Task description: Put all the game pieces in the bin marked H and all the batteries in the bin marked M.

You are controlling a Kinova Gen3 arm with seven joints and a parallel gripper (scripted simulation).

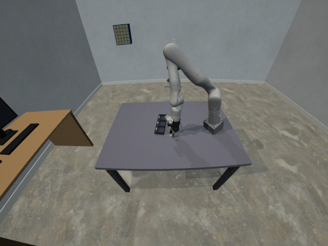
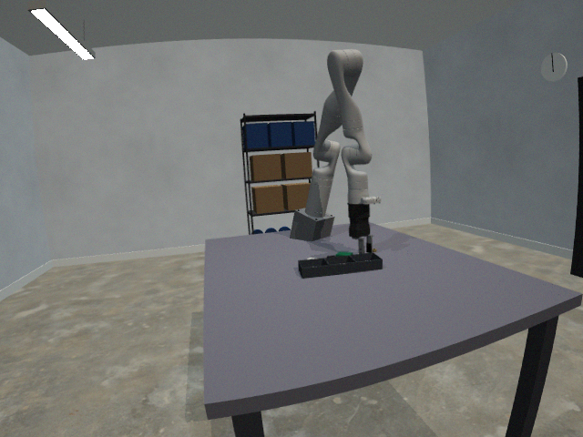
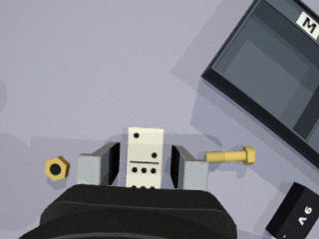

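Right now my hand is 20 mm above the cream domino. Also, from my hand: yellow bolt (40 mm ahead, 50 mm to the right, 20 mm below); then brass nut (50 mm behind, 50 mm to the left, 20 mm below); then green flat piece (30 mm behind, 70 mm to the right, 20 mm below).
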